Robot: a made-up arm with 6 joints.
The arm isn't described. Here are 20 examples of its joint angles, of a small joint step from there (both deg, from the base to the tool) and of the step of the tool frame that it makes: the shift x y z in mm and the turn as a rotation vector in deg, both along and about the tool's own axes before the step.
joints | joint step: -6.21 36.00 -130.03 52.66 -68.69 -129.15 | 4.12 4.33 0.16 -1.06 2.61 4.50
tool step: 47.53 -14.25 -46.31 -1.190 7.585 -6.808
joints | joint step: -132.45 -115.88 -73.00 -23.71 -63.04 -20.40 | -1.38 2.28 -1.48 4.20 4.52 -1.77
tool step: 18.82 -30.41 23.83 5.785 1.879 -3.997
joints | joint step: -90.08 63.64 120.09 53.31 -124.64 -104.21 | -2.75 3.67 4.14 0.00 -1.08 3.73
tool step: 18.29 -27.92 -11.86 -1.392 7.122 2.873
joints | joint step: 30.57 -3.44 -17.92 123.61 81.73 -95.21 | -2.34 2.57 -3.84 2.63 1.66 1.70
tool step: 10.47 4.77 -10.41 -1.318 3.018 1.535
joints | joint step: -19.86 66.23 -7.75 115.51 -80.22 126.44 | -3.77 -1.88 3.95 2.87 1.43 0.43
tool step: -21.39 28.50 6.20 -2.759 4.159 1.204
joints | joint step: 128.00 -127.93 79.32 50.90 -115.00 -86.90 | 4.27 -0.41 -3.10 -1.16 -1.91 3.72
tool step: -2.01 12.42 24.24 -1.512 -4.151 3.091
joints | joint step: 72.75 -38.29 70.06 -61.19 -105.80 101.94 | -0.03 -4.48 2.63 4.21 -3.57 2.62
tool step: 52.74 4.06 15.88 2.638 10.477 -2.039
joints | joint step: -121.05 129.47 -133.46 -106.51 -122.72 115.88 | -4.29 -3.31 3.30 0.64 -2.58 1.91
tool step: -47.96 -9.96 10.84 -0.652 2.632 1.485
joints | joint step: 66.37 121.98 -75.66 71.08 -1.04 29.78 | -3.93 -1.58 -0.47 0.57 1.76 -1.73
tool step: -13.31 -34.57 -6.59 -1.921 -3.152 2.661
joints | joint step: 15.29 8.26 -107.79 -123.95 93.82 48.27 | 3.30 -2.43 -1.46 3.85 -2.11 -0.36
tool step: -34.04 -7.28 -0.64 0.402 -3.103 2.123
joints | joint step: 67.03 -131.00 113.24 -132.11 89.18 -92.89 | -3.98 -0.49 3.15 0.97 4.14 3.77
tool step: 17.90 8.20 15.51 -0.161 -3.346 -1.476
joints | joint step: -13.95 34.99 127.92 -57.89 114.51 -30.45 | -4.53 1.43 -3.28 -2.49 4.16 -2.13
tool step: 62.65 -23.43 -26.09 -0.180 3.630 -8.447
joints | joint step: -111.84 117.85 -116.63 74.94 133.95 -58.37 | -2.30 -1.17 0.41 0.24 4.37 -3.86
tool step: 9.59 11.35 24.51 0.626 -2.762 -2.873
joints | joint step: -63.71 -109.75 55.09 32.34 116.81 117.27 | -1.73 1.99 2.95 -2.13 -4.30 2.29
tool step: 5.40 11.85 6.69 1.715 0.253 -6.245
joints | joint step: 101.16 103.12 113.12 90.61 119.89 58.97 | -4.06 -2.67 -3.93 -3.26 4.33 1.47
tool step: 43.17 -75.23 -42.94 9.272 9.446 -0.580
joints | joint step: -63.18 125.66 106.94 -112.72 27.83 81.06 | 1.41 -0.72 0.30 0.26 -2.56 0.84
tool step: 14.65 6.30 0.15 0.893 -0.636 -1.972
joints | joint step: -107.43 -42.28 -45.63 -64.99 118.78 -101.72 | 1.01 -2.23 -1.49 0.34 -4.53 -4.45
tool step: -25.17 -11.68 -4.23 -0.566 -3.460 6.677
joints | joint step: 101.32 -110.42 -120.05 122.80 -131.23 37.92 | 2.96 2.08 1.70 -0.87 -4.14 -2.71
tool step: -13.71 -2.36 -6.94 -2.752 -5.599 -1.786
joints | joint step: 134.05 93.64 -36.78 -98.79 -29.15 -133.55 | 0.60 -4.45 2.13 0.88 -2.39 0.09
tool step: -19.08 -15.89 36.13 2.724 4.576 5.131
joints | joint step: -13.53 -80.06 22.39 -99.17 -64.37 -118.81 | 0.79 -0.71 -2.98 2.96 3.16 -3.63
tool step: -12.62 5.41 -8.20 -0.954 -4.356 -2.270
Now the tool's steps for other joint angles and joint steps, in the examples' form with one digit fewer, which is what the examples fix.
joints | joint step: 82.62 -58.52 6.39 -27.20 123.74 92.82 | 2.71 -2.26 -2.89 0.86 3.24 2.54
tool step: 29.7 -13.0 14.9 1.15 7.02 1.21
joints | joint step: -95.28 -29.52 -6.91 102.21 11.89 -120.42 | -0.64 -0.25 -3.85 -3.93 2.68 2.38
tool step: 32.3 -4.7 22.2 4.81 4.63 -6.03
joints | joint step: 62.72 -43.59 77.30 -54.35 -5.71 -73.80 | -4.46 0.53 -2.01 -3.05 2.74 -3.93
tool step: -9.6 -12.9 16.1 3.43 -2.45 -4.90
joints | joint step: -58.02 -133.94 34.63 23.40 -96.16 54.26 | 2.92 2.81 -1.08 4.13 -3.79 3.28
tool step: 6.8 18.8 -25.7 -5.59 3.73 -2.51
